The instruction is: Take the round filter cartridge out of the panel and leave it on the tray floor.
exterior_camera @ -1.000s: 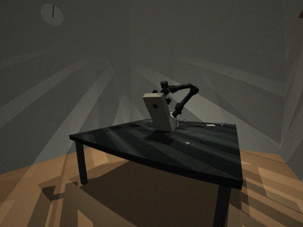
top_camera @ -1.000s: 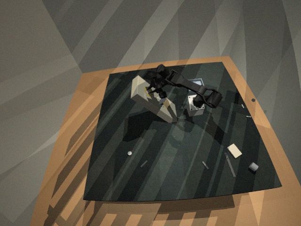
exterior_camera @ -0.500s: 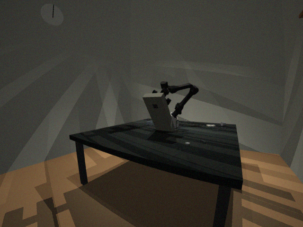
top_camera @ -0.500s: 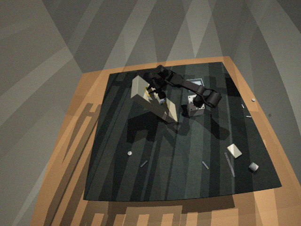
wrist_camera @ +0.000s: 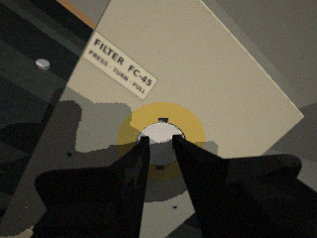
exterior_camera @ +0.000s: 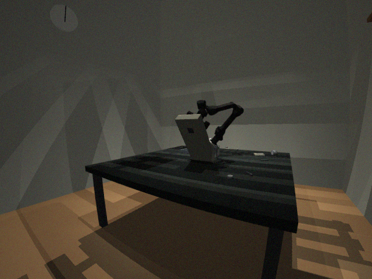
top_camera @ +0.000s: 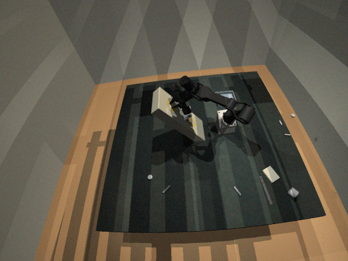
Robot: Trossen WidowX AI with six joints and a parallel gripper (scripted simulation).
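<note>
My gripper tip is now 10 mm short of the round filter cartridge and 10 mm above it. From my gripper tip the other things lie so: cream block (550 mm behind, 410 mm to the left, 270 mm below); then grey tray (440 mm behind, 260 mm to the right, 260 mm below).
</note>
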